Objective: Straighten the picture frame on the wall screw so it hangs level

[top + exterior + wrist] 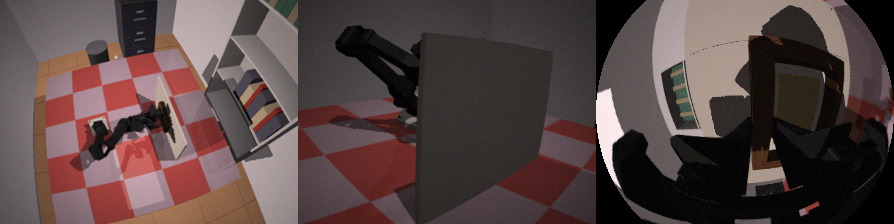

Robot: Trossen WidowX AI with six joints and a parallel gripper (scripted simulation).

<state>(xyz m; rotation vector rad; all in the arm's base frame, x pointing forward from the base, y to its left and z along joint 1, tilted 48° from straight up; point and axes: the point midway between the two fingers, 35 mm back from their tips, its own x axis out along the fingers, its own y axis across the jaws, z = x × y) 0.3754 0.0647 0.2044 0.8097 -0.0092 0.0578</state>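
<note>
The brown picture frame lies 5 cm below my gripper tip. Also, from my gripper tip: cream wall panel (7 cm below, 2 cm to the right, 2 cm ahead).
</note>
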